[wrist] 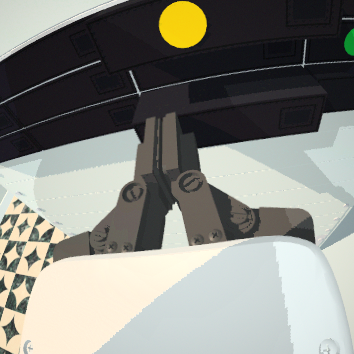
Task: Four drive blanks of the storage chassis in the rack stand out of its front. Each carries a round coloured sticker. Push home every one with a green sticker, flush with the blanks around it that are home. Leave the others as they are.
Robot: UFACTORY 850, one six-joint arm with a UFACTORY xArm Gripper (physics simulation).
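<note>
My gripper [168, 133] is shut and empty. Its tips are at the left part of a dark drive blank [250, 115] in the bottom row, and they hide that part of its front. This blank stands out, with its top side showing; no sticker shows on its visible face. Above it, a blank [255, 27] with a yellow sticker [183, 24] stands out further. A green sticker [349, 42] is cut off by the right edge of the view, on a blank to the right; how far that blank stands out cannot be told.
Other dark blanks [62, 117] lie further back at the left, split by thin pale lines. A pale surface [245, 172] lies below the bottom row. A patterned floor [17, 260] shows at the lower left. The white gripper housing fills the bottom of the view.
</note>
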